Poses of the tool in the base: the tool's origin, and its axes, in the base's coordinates. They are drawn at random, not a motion.
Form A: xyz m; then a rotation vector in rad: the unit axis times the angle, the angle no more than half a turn.
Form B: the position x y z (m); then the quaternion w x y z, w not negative. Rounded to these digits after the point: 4 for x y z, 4 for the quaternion.
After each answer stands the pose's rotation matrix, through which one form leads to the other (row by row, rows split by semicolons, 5 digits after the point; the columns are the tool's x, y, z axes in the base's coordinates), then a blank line. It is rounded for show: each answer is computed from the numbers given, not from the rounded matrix.
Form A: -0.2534, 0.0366, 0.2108, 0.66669, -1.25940, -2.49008
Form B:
-0.2534, 0.0366, 0.2108, 0.1359, 0.2302, -0.4349, -0.8599
-0.85707 0.03344 -0.51412; -0.43393 -0.58480 0.68536; -0.27774 0.81049 0.51572

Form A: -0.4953, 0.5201, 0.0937, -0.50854, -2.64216, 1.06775
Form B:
-0.4953, 0.5201, 0.0937, 0.1231, -0.1743, -0.9058, 0.3660
-0.90891 0.22571 -0.35063; 0.40595 0.67123 -0.62021; 0.09537 -0.70605 -0.70171

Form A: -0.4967, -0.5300, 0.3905, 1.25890, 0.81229, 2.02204
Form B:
-0.4967, -0.5300, 0.3905, 0.3074, 0.4760, 0.3071, 0.7646
-0.35780 -0.17770 0.91674; 0.76251 -0.62230 0.17698; 0.53903 0.76234 0.35816

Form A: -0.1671, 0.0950, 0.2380, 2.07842, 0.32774, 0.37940
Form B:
-0.1671, 0.0950, 0.2380, 0.4810, 0.8523, 0.1344, 0.1556
0.91547 0.07942 0.39448; 0.37874 -0.50118 -0.77806; 0.13591 0.86169 -0.48890

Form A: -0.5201, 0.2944, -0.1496, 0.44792, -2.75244, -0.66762
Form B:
-0.5201, 0.2944, -0.1496, 0.1366, 0.1547, -0.9509, -0.2306
-0.91477 -0.23126 -0.33124; -0.35732 0.84572 0.39634; 0.18848 0.48092 -0.85627

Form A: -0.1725, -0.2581, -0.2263, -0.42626, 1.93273, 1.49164
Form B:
-0.1725, -0.2581, -0.2263, 0.3256, -0.1626, 0.7374, 0.5691
-0.73510 -0.61039 0.29506; 0.13074 0.29941 0.94513; -0.66524 0.73333 -0.14029

